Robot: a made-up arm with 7 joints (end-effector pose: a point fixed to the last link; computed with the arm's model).
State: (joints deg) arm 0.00 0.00 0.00 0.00 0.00 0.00 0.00
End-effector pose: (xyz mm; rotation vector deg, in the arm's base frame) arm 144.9 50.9 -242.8 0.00 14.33 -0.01
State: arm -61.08 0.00 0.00 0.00 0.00 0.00 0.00
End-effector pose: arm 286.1 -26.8 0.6 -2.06 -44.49 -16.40
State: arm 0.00 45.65 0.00 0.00 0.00 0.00 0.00
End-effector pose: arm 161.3 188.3 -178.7 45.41 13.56 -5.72
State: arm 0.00 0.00 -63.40 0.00 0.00 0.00 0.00
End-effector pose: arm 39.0 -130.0 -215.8 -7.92 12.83 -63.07
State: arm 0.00 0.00 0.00 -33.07 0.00 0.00 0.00
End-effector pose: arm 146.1 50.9 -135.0 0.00 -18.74 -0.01
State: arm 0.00 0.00 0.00 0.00 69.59 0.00 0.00
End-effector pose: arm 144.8 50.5 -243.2 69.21 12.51 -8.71
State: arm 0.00 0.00 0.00 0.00 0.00 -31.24 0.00
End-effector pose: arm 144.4 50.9 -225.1 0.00 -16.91 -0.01
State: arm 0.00 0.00 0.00 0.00 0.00 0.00 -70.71
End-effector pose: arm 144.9 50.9 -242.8 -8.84 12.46 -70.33
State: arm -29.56 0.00 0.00 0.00 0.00 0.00 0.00
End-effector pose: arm 247.9 16.3 -144.4 -1.01 -14.11 -8.03
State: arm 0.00 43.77 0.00 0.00 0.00 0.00 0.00
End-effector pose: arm 160.2 183.9 -183.3 43.54 13.62 -5.48
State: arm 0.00 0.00 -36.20 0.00 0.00 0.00 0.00
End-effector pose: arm 108.4 -68.2 -233.5 -4.52 13.85 -36.02
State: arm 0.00 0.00 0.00 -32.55 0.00 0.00 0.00
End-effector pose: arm 146.6 50.9 -136.7 0.00 -18.22 -0.01
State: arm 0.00 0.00 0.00 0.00 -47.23 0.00 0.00
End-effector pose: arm 144.9 51.3 -243.0 -46.98 13.51 5.89
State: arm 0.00 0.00 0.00 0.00 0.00 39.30 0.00
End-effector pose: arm 132.6 50.9 -261.3 0.01 53.63 -0.01
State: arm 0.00 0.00 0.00 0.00 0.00 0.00 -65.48
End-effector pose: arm 144.9 50.9 -242.8 -8.18 12.73 -65.13
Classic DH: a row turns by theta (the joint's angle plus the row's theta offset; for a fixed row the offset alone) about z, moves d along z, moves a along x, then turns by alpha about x. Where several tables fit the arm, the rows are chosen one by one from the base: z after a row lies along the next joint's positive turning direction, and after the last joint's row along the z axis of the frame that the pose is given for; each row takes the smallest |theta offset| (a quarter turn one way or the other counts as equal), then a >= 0, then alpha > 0; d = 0 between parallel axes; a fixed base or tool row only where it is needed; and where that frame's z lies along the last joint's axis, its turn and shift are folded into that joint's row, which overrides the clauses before.
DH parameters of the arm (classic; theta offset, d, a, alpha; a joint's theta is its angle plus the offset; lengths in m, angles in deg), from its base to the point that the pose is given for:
base (fixed): -4.07 0 0 -74.51
joint 1: -75.12 0.0385 -0.0143 -90
joint 2: 74 -0.0006 -0.008 90
joint 3: 90 -0.1869 0.0119 -90
joint 4: 90 0.002 0.0099 90
joint 5: 0 0.1562 -0.0003 -90
joint 6: -90 0 0.033 90
joint 7: 0 0.0002 0 0

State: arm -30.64 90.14 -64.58 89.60 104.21 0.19 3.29
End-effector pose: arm 61.9 412.5 4.5 -96.22 -77.83 51.64
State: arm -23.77 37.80 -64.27 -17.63 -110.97 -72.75 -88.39
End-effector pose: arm 137.1 12.3 -193.4 -58.64 -59.44 -70.04
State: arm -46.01 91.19 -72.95 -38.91 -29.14 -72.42 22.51
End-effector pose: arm 125.0 89.5 -67.3 -9.39 -43.02 -60.74
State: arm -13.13 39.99 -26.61 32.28 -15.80 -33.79 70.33
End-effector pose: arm 158.6 159.9 -262.2 26.77 -8.27 48.67
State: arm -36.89 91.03 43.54 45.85 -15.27 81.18 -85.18
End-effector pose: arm 105.6 357.1 96.8 -35.09 21.79 -9.79
